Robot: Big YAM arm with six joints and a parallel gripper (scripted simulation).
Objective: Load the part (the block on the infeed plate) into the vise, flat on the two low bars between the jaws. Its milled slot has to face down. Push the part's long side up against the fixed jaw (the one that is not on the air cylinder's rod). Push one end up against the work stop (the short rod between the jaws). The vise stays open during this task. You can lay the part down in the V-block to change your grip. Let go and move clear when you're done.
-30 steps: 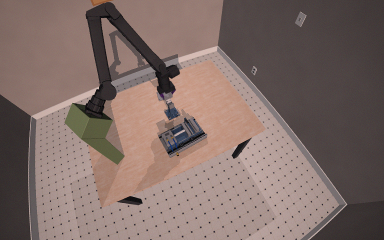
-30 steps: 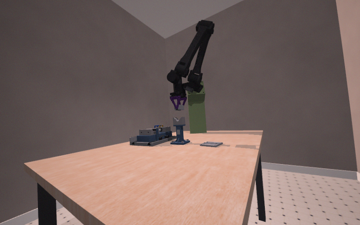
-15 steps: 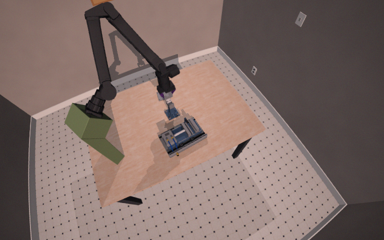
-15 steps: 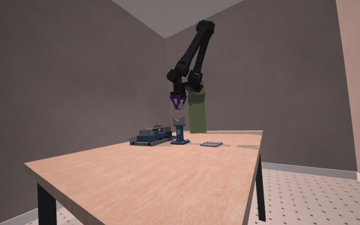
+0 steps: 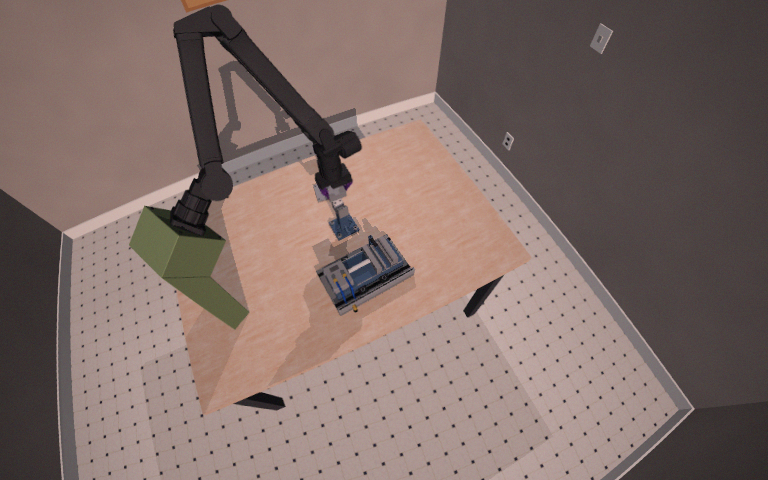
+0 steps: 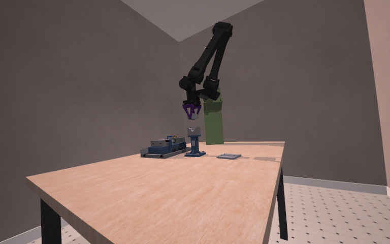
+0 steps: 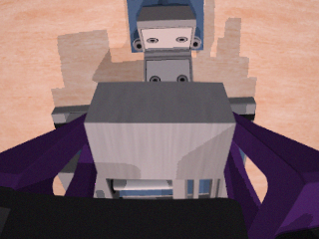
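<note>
The fixed jaw is 170 mm ahead of my hand, 150 mm to the right of it and 140 mm below it. Also, from my hand: work stop rod: 130 mm below, 120 mm to the right, 120 mm ahead; then moving jaw: 180 mm to the right, 140 mm below, 110 mm ahead; then part: 10 mm below.
</note>
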